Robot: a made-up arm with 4 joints.
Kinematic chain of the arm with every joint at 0, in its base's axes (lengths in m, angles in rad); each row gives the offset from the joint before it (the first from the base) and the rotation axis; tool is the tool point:
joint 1: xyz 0 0 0.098 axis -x
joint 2: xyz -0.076 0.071 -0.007 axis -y
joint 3: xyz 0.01 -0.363 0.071 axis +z
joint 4: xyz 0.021 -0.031 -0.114 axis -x
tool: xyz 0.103 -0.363 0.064
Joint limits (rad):
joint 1: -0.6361..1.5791
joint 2: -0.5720..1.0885
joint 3: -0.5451..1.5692
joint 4: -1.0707..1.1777
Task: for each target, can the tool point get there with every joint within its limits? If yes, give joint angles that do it. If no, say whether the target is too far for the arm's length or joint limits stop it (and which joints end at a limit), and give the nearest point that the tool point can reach.
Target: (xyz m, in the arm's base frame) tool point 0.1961 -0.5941 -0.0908
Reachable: yes | joints -0.3502 0.3932 0.3534 -0.2568
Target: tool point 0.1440 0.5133 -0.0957
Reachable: no: joint limits stop it (at a limit: joint 1, joint 2, joint 3) | nearest point 0.0942 0.3618 0.2636 | short by 0.393 m
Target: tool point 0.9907 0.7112 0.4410
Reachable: no: too far | nearest point 0.2988 0.2326 0.4071 | short by 0.842 m
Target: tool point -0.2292 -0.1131 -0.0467
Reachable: no: joint limits stop it (at a limit: joint 1, joint 2, joint 3, joint 4) | nearest point -0.3005 -0.2822 0.1970 | short by 0.305 m
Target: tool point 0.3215 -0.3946 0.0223
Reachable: yes | joints -0.0103 -0.3604 0.9918 0.1647
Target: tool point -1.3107 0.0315 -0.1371
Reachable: no: too far | nearest point -0.3005 0.2486 0.2641 | short by 1.108 m
